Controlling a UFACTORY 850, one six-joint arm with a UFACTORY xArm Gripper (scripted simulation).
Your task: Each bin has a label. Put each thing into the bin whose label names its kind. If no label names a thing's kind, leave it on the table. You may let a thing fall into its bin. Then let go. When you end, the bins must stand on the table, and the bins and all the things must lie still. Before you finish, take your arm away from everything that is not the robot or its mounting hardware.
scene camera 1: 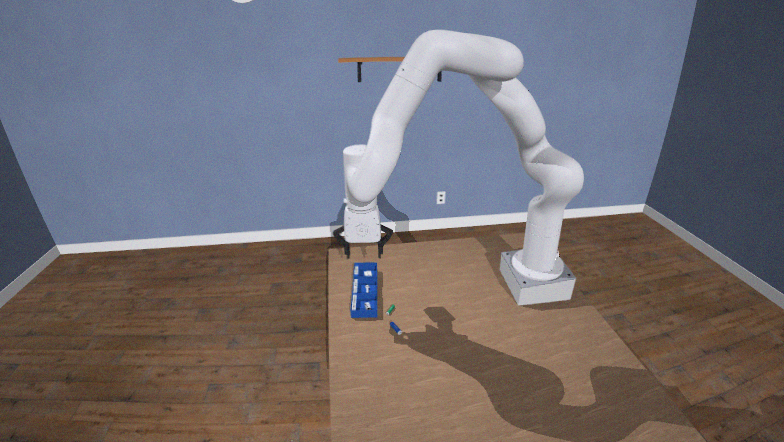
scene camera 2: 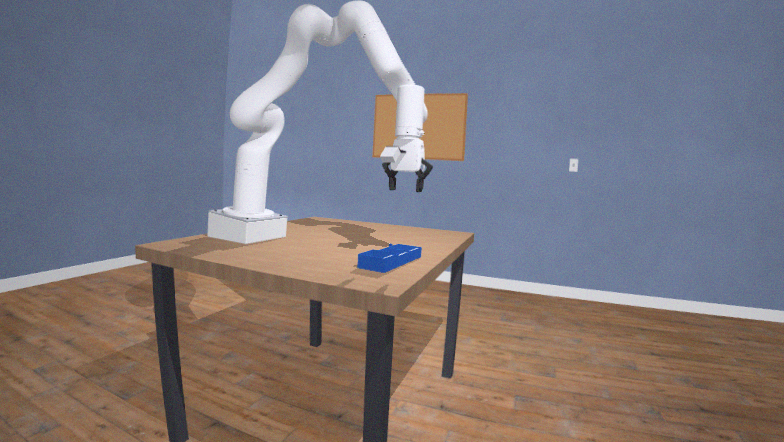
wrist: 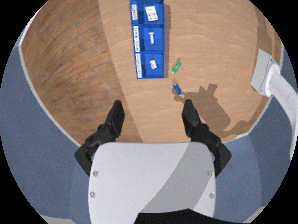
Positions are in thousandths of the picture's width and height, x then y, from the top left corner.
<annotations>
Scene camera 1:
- my gripper: 465, 580
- joined blue bins: 460, 635
</annotations>
